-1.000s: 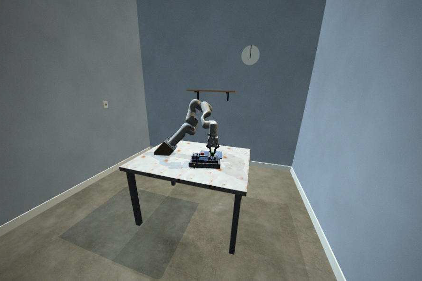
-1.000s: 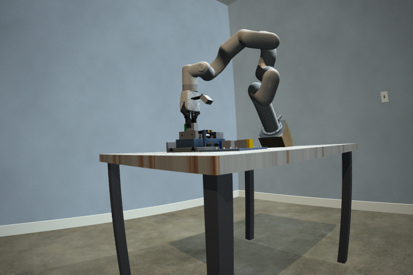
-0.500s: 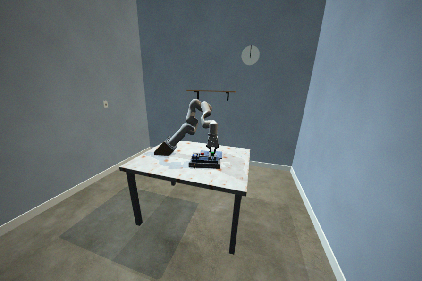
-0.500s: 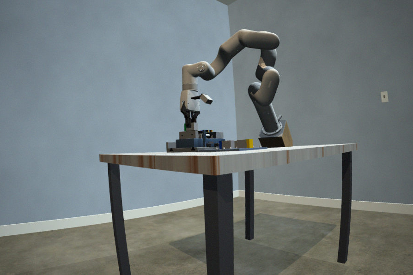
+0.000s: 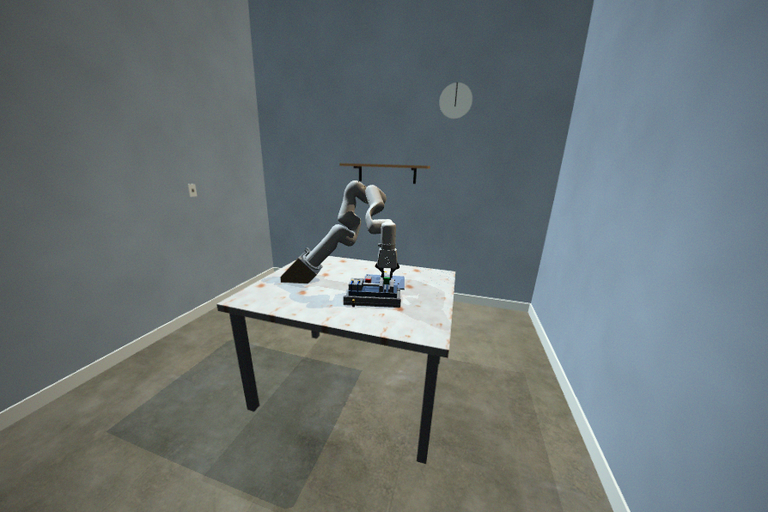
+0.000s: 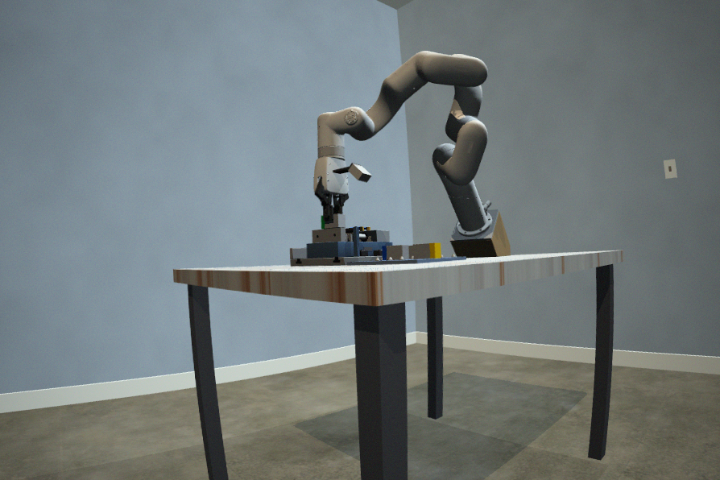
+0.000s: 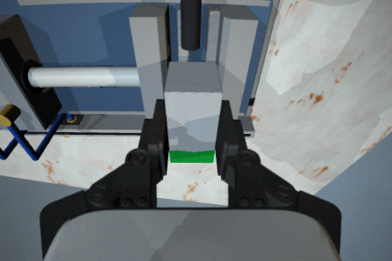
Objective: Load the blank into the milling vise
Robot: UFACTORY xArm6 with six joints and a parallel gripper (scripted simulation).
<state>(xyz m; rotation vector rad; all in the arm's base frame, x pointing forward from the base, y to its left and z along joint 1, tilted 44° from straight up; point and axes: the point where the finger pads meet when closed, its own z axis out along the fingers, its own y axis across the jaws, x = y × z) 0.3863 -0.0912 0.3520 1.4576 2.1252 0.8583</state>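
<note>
Now: hand 20 mm above the green-ended blank. Round my hand: moving jaw (30 mm behind, 10 mm to the right, 60 mm below); work stop rod (30 mm behind, 50 mm to the left, 50 mm below); fixed jaw (20 mm ahead, 20 mm to the left, 60 mm below).
</note>
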